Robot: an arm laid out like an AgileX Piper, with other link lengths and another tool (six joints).
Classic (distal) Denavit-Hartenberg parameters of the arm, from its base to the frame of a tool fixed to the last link. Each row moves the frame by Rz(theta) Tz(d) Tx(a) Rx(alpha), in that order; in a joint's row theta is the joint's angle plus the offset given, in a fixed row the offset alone. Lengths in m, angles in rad.
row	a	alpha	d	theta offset
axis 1	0	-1.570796	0.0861	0
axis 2	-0.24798	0	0	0.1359
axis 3	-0.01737	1.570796	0	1.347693
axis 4	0	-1.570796	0.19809	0
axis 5	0	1.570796	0	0
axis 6	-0.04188	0.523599	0.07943	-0.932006
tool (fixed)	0	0	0.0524	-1.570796
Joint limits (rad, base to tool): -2.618..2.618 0..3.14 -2.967..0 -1.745..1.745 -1.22..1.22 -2.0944..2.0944
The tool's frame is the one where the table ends.
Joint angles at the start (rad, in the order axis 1, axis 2, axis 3, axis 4, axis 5, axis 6):
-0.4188, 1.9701, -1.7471, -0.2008, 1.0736, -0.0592
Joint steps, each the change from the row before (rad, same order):
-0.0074, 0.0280, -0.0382, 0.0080, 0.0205, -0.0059
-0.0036, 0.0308, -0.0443, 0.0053, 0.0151, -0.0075
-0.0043, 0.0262, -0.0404, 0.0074, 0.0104, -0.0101
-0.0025, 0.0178, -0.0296, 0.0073, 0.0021, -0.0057
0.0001, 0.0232, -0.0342, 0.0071, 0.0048, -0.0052
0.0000, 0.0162, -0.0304, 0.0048, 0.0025, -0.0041
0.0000, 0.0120, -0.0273, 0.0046, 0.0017, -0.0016
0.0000, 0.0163, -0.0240, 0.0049, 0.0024, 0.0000
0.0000, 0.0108, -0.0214, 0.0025, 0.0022, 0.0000
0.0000, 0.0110, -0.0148, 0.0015, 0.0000, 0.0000
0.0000, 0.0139, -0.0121, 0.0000, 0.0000, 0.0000
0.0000, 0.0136, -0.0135, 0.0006, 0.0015, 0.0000
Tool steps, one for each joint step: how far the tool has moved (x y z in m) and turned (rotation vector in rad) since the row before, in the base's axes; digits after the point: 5 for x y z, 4 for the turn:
0.00345, -0.00426, -0.00251, 0.0093, 0.0078, -0.0070
0.00525, -0.00346, -0.00170, 0.0032, 0.0014, -0.0001
0.00473, -0.00315, -0.00067, 0.0024, -0.0036, 0.0024
0.00400, -0.00205, 0.00053, 0.0010, -0.0102, 0.0017
0.00500, -0.00138, -0.00079, 0.0023, -0.0071, 0.0035
0.00407, -0.00124, 0.00132, -0.0018, -0.0115, 0.0030
0.00342, -0.00106, 0.00237, -0.0021, -0.0138, 0.0010
0.00342, -0.00111, -0.00056, 0.0022, -0.0069, -0.0006
0.00259, -0.00097, 0.00113, -0.0013, -0.0087, -0.0004
0.00222, -0.00087, -0.00069, -0.0002, -0.0041, 0.0000
0.00218, -0.00102, -0.00283, 0.0008, 0.0016, 0.0000
0.00212, -0.00095, -0.00245, 0.0012, 0.0012, -0.0002

